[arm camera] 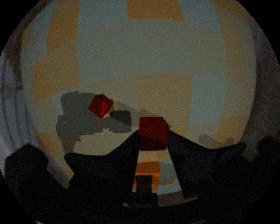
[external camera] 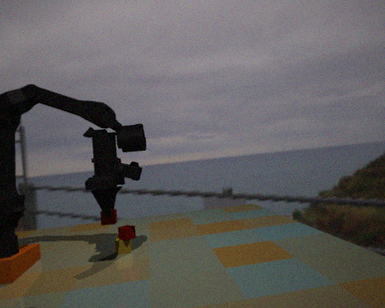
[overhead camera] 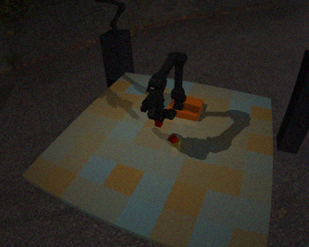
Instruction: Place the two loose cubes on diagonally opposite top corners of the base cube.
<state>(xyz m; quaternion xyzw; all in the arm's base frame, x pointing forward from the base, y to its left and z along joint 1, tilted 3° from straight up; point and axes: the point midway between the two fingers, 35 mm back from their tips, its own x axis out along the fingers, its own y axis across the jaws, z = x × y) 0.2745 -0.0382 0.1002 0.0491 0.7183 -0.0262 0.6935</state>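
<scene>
Right now the yellow base cube is 11 cm to the left of my gripper tip, 10 cm below it and 2 cm ahead of it. The rest, counted from my gripper tip: red cube right at my gripper tip.
</scene>
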